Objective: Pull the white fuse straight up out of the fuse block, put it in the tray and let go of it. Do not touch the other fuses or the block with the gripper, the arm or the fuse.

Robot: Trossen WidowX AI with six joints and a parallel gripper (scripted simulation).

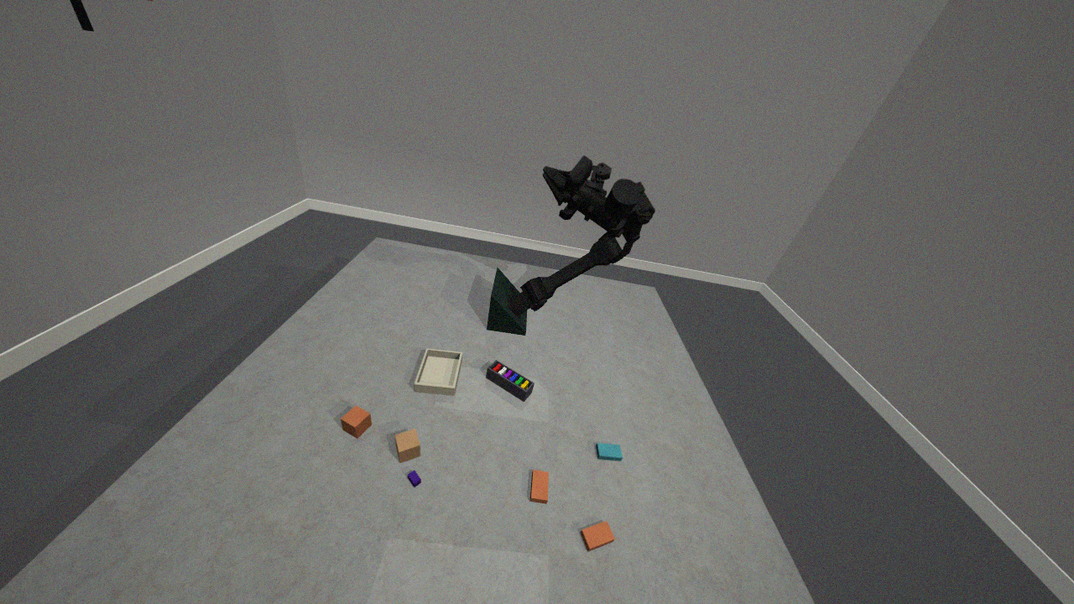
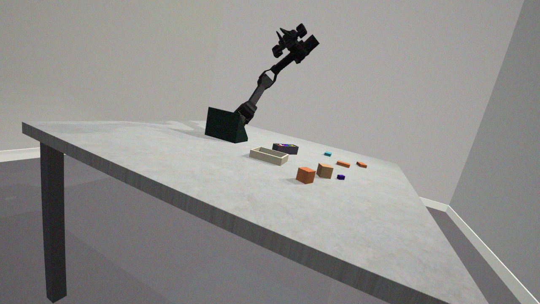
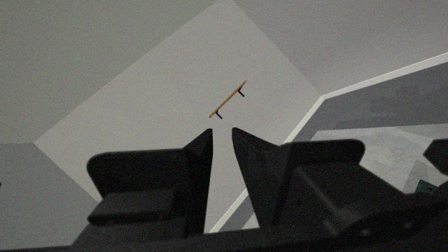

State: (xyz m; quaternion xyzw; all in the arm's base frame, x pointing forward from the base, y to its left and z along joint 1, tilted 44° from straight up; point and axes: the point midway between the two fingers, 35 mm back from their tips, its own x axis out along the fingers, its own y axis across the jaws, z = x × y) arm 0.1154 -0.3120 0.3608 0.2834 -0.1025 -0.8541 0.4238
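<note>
My gripper tip is now 520 mm above the white fuse, 130 mm short of it and 30 mm to the left of it. The rest, counted from my gripper tip: purple fuse (520 mm below, 140 mm ahead, 10 mm to the right); then cream tray (540 mm below, 190 mm to the right, 130 mm ahead); then red fuse (520 mm below, 120 mm ahead, 40 mm to the right).
</note>
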